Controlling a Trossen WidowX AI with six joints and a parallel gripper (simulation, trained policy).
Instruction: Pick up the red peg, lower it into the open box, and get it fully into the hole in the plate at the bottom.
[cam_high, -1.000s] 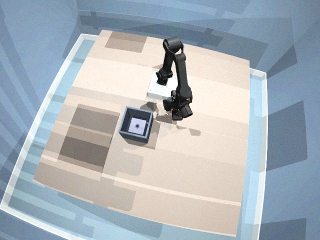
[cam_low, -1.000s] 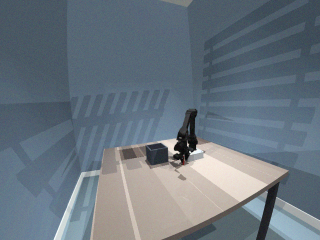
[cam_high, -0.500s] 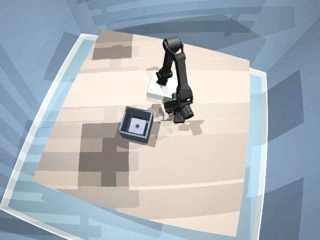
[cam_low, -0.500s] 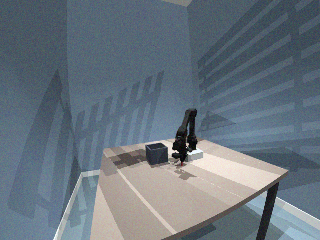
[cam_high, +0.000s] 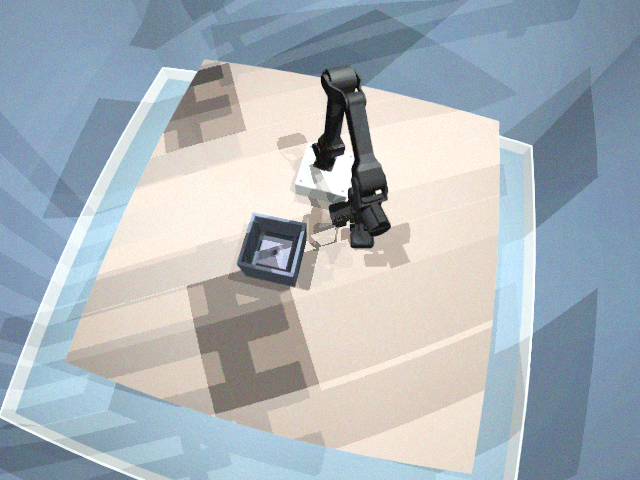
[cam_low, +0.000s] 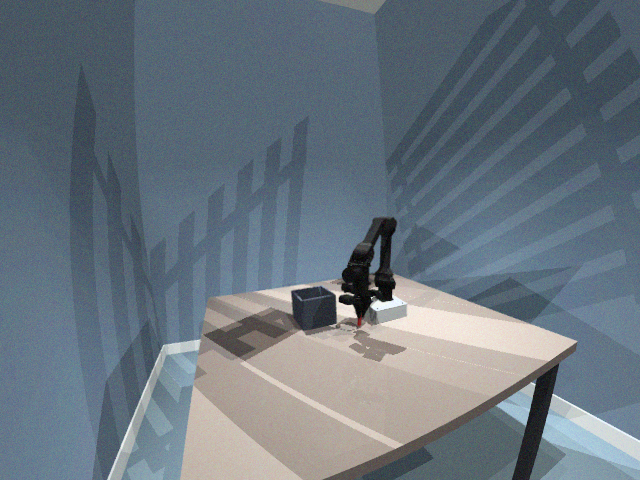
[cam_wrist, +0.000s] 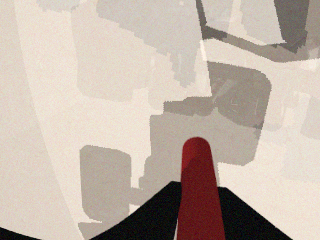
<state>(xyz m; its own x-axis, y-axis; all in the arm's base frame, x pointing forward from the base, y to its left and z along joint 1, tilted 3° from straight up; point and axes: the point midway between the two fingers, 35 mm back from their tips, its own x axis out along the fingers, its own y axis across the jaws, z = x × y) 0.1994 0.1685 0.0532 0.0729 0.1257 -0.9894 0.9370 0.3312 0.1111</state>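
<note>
Right now the grey plate is 210 mm to the right of my gripper tip, 140 mm ahead of it and 40 mm below it. Round my gripper tip: red peg: 10 mm above.
</note>
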